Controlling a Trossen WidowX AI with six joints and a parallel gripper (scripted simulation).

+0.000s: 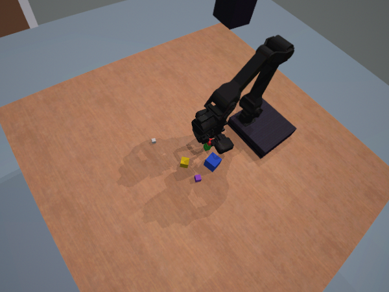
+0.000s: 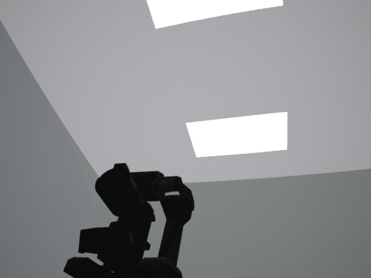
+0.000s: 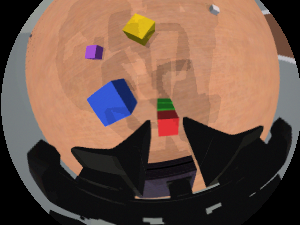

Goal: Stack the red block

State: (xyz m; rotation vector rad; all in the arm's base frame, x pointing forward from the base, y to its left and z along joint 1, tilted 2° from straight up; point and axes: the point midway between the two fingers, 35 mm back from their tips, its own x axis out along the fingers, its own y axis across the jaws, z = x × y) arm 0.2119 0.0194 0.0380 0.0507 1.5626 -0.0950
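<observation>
The red block lies right at my gripper tip. Round my gripper tip: blue cube 7 cm to the left, 3 cm below, 3 cm ahead; then yellow cube 12 cm ahead, 4 cm below, 1 cm to the left; then purple cube 11 cm ahead, 9 cm to the left, 4 cm below.
</observation>
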